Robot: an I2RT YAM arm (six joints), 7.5 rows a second.
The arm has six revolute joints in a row. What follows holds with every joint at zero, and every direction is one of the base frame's. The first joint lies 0.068 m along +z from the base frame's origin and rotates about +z. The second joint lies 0.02 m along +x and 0.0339 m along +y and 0.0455 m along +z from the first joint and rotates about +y. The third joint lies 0.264 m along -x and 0.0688 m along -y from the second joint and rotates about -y. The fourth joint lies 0.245 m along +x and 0.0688 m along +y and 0.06 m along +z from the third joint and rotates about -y. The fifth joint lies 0.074 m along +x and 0.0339 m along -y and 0.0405 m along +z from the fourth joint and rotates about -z. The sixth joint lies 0.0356 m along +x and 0.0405 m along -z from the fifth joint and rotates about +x. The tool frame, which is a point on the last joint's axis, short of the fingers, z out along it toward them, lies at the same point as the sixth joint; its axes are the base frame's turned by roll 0, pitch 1.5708 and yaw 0 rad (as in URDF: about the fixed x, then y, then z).
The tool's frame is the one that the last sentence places.
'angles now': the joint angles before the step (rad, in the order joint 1, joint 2, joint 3, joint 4, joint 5, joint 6). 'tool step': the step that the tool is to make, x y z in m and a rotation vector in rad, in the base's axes. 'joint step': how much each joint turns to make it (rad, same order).
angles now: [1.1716, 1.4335, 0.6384, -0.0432, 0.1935, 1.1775]
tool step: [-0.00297, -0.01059, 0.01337, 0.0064, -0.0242, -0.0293]
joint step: [-0.0008, -0.0806, -0.0078, -0.0591, 0.0339, 0.0079]
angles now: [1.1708, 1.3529, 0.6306, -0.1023, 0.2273, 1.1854]
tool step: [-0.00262, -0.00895, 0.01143, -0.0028, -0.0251, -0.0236]
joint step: [0.0004, -0.0659, 0.0002, -0.0592, 0.0341, 0.0011]
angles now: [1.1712, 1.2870, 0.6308, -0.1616, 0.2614, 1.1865]
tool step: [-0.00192, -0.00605, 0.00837, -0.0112, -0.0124, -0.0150]
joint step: [0.0007, -0.0424, 0.0091, -0.0571, 0.0223, 0.0008]
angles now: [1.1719, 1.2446, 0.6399, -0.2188, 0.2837, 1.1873]
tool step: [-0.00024, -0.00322, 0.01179, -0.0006, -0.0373, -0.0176]
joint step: [0.0011, -0.0355, 0.0208, -0.0392, 0.0380, -0.0106]
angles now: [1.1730, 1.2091, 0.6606, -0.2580, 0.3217, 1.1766]
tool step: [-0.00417, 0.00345, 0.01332, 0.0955, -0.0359, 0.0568]
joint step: [0.0170, -0.0388, -0.0028, 0.0739, -0.0312, -0.0262]
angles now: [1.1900, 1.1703, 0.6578, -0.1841, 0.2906, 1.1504]
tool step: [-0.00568, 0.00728, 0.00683, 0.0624, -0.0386, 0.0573]
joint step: [0.0305, -0.0044, -0.0023, 0.0780, -0.0129, -0.0284]
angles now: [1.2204, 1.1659, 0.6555, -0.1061, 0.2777, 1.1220]
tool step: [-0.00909, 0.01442, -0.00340, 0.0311, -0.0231, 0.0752]
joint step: [0.0505, 0.0452, -0.0031, 0.0918, -0.0138, -0.0246]
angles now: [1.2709, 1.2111, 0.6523, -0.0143, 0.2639, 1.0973]
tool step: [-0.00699, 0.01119, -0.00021, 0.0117, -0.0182, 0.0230]
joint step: [0.0404, 0.0379, 0.0160, 0.0389, 0.0223, -0.0029]
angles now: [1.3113, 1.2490, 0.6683, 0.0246, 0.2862, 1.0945]
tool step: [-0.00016, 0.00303, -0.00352, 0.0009, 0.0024, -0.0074]
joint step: [0.0046, 0.0193, -0.0015, 0.0185, 0.0088, 0.0089]
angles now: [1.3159, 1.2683, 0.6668, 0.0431, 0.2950, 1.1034]
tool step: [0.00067, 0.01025, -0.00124, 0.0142, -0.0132, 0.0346]
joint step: [0.0044, 0.0438, 0.0159, 0.0518, -0.0210, -0.0246]
